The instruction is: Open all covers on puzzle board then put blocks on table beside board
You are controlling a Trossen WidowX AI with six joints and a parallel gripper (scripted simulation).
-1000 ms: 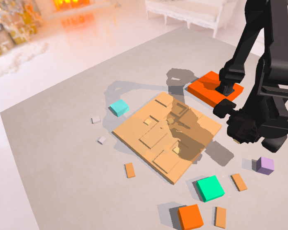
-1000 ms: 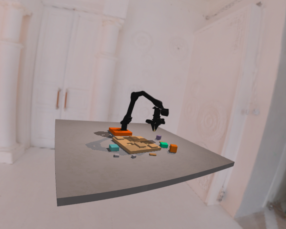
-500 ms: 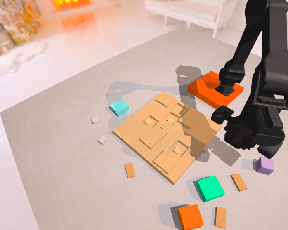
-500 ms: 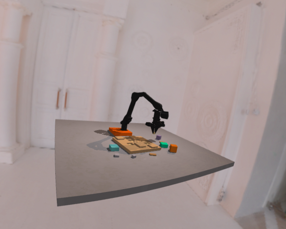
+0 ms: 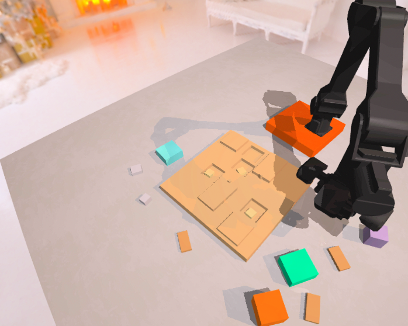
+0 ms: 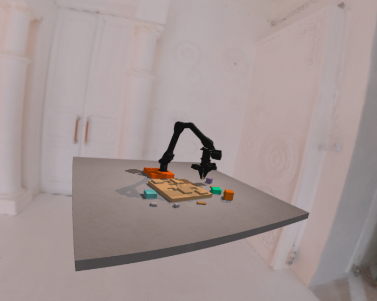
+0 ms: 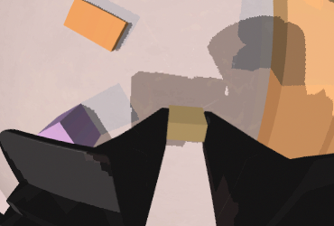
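Right now the purple cube is 50 mm behind my gripper tip, 100 mm to the left of it and 30 mm below it. Round my gripper tip: orange block 250 mm ahead, 50 mm to the left, 30 mm below; cyan block 160 mm ahead, 430 mm to the right, 40 mm below; green block 140 mm ahead, 30 mm to the left, 40 mm below.
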